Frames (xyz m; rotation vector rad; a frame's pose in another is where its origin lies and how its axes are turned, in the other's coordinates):
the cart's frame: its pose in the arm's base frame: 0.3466 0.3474 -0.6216 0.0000 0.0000 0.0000
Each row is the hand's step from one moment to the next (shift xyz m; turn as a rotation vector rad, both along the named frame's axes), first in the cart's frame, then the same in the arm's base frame.
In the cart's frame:
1: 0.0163 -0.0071 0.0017 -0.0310 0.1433 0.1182
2: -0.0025 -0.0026 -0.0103 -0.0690 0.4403 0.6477
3: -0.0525 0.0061 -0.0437 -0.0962 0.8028 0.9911
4: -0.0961 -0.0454 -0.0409 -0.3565 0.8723 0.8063
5: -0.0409 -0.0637 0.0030 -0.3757 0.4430 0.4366
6: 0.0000 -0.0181 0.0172 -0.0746 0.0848 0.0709
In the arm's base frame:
1: 0.0163 -0.0071 0.0017 -0.0310 0.1433 0.1182
2: -0.0025 -0.0026 -0.0103 -0.0690 0.4403 0.6477
3: -0.0525 0.0061 -0.0437 -0.0962 0.8028 0.9911
4: -0.0961 -0.0454 -0.0409 -0.3565 0.8723 0.8063
5: -0.0409 -0.0637 0.0030 -0.3757 0.4430 0.4366
6: 0.0000 -0.0181 0.0172 -0.0746 0.0848 0.0709

